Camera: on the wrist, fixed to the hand. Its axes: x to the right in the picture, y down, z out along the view.
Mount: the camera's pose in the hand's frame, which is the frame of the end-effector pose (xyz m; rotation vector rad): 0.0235 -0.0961 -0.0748 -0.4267 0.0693 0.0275
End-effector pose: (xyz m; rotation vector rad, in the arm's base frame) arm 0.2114 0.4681 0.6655 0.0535 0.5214 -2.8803
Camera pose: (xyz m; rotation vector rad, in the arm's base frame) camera 0.1676 0.5774 0.6266 0.0914 1.1234 -2.6831
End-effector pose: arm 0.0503 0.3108 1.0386 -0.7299 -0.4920 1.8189
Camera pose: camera 0.1615 0.3656 1.0398 -1.0883 -0.8412 1.7243
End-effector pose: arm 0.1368 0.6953 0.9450 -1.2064 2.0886 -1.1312
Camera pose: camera 0.1166 0.6802 1.0664 -1.3322 2.4743 -0.7421
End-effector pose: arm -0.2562 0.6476 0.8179 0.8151 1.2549 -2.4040
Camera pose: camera -0.2980 0.7636 0.8316 0.7793 1.6891 -1.9898
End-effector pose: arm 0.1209 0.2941 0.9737 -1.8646 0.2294 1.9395
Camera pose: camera 0.2291 0.3535 0.9620 -2.2033 -0.1535 2.0655
